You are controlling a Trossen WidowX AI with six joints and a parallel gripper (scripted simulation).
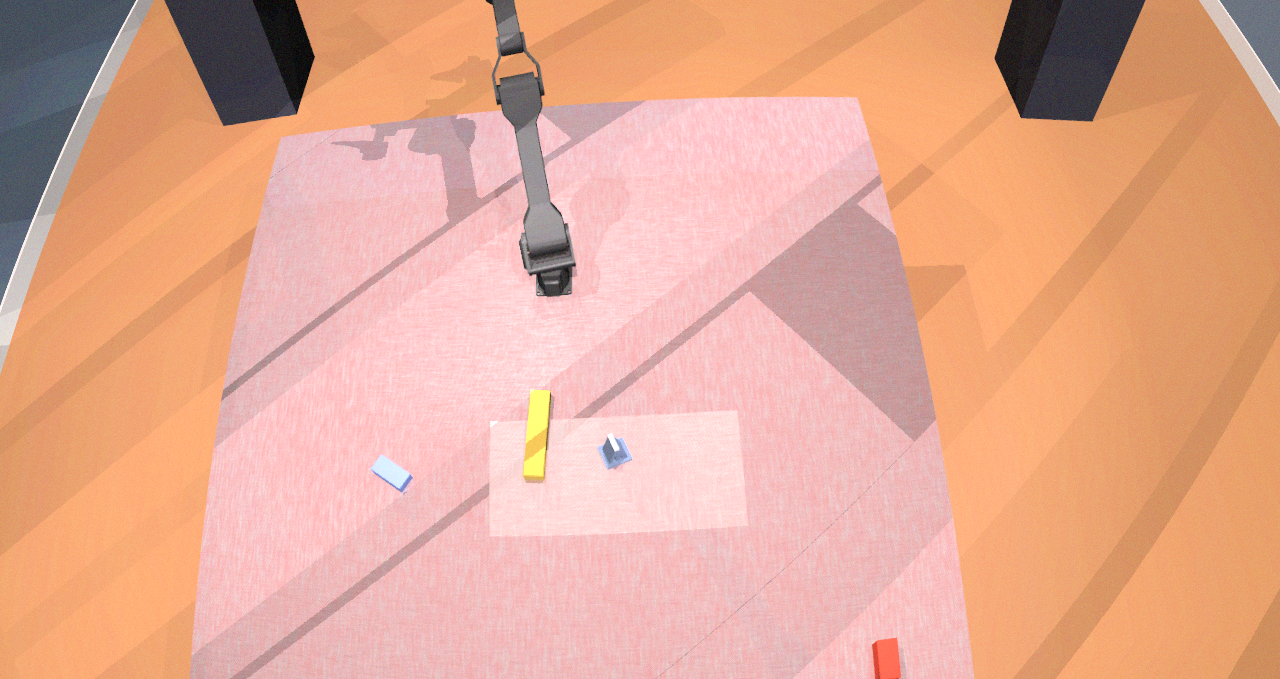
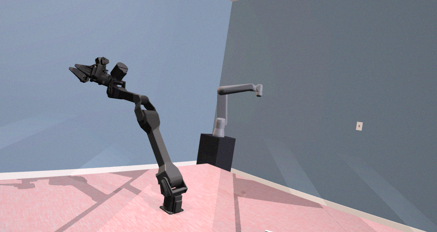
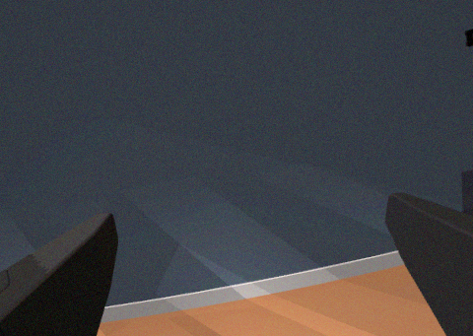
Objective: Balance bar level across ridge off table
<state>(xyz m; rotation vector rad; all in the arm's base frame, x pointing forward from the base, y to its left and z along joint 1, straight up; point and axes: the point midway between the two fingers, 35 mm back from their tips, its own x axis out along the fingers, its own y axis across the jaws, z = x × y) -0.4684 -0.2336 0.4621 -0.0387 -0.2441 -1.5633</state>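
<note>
The yellow bar lies 770 mm ahead of my gripper tip, 460 mm below it and 240 mm to the left of it. The rest, counted from my gripper tip: ridge 810 mm ahead, 420 mm below, 370 mm to the left; red block 1210 mm ahead, 770 mm to the left, 450 mm below; light blue block 840 mm ahead, 460 mm below, 10 mm to the right.
</note>
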